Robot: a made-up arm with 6 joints.
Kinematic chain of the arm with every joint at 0, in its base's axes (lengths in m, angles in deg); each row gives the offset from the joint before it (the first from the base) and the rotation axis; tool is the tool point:
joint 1: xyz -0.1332 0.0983 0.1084 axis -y
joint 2: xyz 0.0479 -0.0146 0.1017 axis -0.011 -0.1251 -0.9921
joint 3: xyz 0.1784 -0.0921 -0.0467 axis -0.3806 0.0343 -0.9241
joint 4: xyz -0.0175 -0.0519 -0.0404 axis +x
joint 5: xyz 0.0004 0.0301 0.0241 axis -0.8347 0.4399 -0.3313
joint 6: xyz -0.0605 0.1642 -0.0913 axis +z
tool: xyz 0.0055 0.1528 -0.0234
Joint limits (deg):
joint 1: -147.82..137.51
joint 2: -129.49..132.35
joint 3: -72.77..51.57
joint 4: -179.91..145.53
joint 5: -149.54..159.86
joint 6: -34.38..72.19
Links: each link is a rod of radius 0.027 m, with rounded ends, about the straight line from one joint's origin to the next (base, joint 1, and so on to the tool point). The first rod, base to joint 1, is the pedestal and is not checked.
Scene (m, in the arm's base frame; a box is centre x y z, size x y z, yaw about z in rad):
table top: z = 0
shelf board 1: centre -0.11 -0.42 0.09 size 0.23 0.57 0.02 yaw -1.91
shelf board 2: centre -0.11 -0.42 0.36 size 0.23 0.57 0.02 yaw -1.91
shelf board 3: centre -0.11 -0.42 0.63 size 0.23 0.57 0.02 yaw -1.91
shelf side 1: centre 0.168 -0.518 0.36 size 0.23 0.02 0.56 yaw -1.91
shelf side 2: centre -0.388 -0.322 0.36 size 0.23 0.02 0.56 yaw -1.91
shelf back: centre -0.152 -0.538 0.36 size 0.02 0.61 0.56 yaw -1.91
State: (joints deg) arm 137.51 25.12 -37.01 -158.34 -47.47 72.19
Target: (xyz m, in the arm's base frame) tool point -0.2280 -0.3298 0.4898
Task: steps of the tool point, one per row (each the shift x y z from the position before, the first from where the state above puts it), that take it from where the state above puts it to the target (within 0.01 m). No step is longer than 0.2 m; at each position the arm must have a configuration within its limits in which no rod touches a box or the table.
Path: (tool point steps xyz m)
1: 0.0822 0.0319 -0.0083
2: 0.0662 0.0474 -0.0241
3: 0.0471 0.0574 -0.0351
4: 0.0278 0.0631 -0.0412
5: -0.0288 -0.0571 0.0480
6: -0.0339 -0.0406 0.0632
7: -0.0366 -0.0198 0.0745
8: -0.0363 0.0039 0.0803
9: -0.0334 0.0288 0.0798
10: -0.0280 0.0528 0.0730
11: -0.0204 0.0743 0.0599
12: -0.1064 -0.1007 -0.0104
13: -0.0940 -0.1087 -0.0699

